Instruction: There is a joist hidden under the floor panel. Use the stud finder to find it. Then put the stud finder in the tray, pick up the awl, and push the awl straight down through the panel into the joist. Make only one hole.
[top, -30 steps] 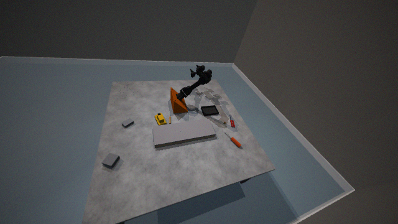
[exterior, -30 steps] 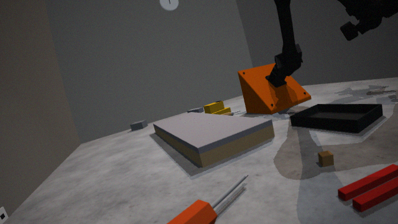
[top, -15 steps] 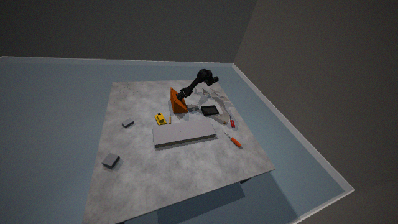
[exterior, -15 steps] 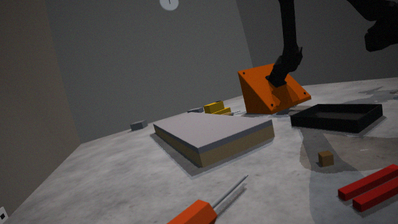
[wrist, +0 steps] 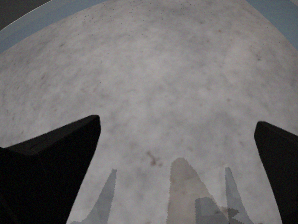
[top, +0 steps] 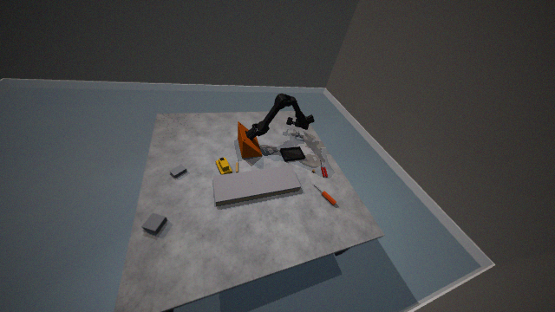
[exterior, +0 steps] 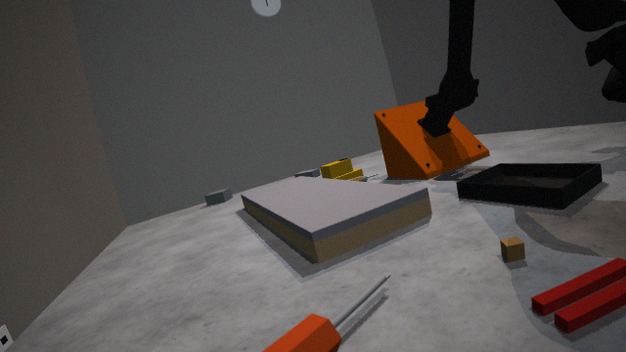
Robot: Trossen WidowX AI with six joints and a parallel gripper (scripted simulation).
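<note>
My gripper tip is now 670 mm to the left of the yellow stud finder, 320 mm short of it and 10 mm above it. From my gripper tip the other things lie so: black tray: 300 mm ahead, 150 mm to the right, 40 mm below; then small tan cube: 490 mm ahead, 60 mm to the right, 50 mm below; then awl: 580 mm to the right, 320 mm ahead, 50 mm below.
</note>
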